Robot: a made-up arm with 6 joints.
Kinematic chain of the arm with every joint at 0, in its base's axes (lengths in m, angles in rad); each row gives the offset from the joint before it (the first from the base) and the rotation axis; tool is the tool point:
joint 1: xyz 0 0 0.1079 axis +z
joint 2: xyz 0 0.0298 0 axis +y
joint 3: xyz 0 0 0.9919 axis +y
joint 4: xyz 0 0 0.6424 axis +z
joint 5: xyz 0 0 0 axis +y
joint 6: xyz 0 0 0.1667 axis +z
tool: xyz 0 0 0
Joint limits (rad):
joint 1: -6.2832..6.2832
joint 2: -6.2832..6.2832
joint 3: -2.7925..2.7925
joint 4: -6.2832..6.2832
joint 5: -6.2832..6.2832
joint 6: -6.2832..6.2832
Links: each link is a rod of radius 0.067 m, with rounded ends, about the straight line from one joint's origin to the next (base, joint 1, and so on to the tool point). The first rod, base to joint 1, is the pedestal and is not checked.
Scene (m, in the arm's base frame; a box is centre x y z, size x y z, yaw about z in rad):
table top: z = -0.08
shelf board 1: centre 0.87 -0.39 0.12 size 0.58 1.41 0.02 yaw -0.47
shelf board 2: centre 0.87 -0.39 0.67 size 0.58 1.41 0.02 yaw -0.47
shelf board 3: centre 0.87 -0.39 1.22 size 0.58 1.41 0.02 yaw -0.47
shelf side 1: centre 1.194 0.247 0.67 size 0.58 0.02 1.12 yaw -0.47
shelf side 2: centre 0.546 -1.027 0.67 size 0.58 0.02 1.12 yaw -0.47
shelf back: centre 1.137 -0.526 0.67 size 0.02 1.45 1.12 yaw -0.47
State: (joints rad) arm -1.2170 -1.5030 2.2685 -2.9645 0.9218 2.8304
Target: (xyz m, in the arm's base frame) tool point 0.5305 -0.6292 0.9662
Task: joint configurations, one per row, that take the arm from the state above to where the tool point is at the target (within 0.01 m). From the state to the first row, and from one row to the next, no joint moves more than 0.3 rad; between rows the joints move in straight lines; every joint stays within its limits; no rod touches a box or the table.
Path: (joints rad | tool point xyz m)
1: -1.1625 -1.2414 2.1955 -2.9751 0.9006 2.8304 | -0.1531 0.3745 0.9653
2: -1.1080 -0.9799 2.1226 -2.9856 0.8795 2.8304 | -0.0784 0.1791 1.0867
3: -1.0536 -0.7183 2.0496 -2.9962 0.8583 2.8304 | 0.0335 -0.0356 1.1542
4: -0.9991 -0.4567 1.9766 -3.0068 0.8372 2.8304 | 0.1785 -0.2531 1.1590
5: -0.9446 -0.1951 1.9037 -3.0174 0.8160 2.8304 | 0.3482 -0.4562 1.0964
6: -0.8901 0.0664 1.8307 -3.0279 0.7948 2.8304 | 0.5305 -0.6292 0.9662

